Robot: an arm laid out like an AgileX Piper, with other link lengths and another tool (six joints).
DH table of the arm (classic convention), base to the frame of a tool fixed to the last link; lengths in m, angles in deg. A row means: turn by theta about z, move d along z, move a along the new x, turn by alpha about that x. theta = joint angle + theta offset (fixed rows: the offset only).
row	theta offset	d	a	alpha
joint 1	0	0.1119	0	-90
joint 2	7.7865	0	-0.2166	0
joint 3	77.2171	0	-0.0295	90
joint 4	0	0.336	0	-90
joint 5	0	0	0	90
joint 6	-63.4	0.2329	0.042	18.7
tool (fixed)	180	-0.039	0	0
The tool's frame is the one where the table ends.
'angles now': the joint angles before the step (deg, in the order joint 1, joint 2, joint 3, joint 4, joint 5, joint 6). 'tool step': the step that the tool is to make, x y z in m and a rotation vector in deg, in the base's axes. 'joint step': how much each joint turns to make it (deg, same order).
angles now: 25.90, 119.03, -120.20, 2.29, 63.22, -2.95
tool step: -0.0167, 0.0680, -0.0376, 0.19, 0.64, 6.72
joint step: 6.88, 4.50, -0.03, 0.46, -4.01, 0.02
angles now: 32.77, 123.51, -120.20, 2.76, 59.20, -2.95
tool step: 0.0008, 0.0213, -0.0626, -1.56, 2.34, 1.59
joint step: 1.78, 6.90, 0.00, 0.01, -4.08, -0.01
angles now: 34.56, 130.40, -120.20, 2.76, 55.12, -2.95
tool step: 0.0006, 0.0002, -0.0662, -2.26, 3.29, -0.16
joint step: 0.00, 7.00, -0.04, 0.02, -2.97, 0.02
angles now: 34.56, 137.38, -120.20, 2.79, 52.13, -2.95
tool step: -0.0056, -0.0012, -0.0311, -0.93, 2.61, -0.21
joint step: 0.00, 3.16, -0.03, 0.74, -0.46, 0.01
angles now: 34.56, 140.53, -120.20, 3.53, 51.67, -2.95
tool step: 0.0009, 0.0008, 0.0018, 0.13, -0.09, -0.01
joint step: 0.00, 0.16, -0.53, 0.05, 0.23, 0.01
